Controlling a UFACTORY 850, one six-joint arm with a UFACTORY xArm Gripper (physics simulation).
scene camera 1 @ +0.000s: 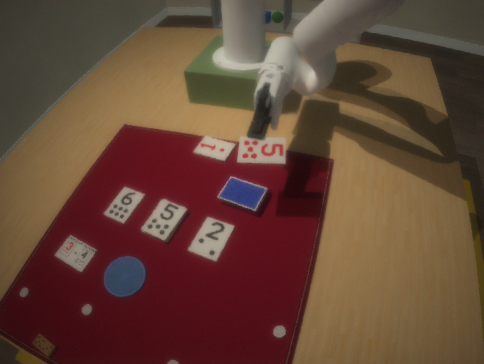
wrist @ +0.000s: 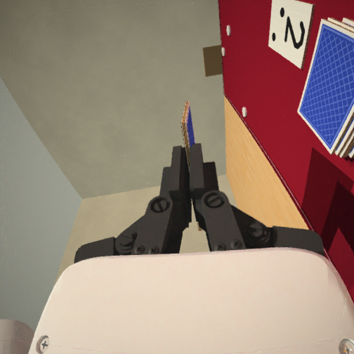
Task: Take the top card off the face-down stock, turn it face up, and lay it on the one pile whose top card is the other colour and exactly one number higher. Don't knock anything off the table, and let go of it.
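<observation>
My gripper (scene camera 1: 257, 134) (wrist: 190, 162) is shut on a red 5 card (scene camera 1: 261, 150) (wrist: 188, 125). The card is held above the table by the mat's back edge, with its face toward the scene camera; the wrist view shows it nearly edge-on, blue back to the right. The face-down blue stock (scene camera 1: 243, 193) (wrist: 331, 85) lies on the red mat (scene camera 1: 200, 310) (wrist: 260, 95). Face-up on the mat are a black 6 (scene camera 1: 124, 205), a black 5 pile (scene camera 1: 164, 220), a black 2 (scene camera 1: 211, 239) (wrist: 291, 32) and a red 1 (scene camera 1: 214, 148), at the back edge.
A blue disc (scene camera 1: 125, 276) and a small printed card with 3 and 4 (scene camera 1: 76, 253) lie at the mat's front left. Small white discs (scene camera 1: 279, 331) (wrist: 244, 112) and a tan dotted piece (scene camera 1: 44, 345) are near the front. The green base block (scene camera 1: 220, 87) stands behind the mat.
</observation>
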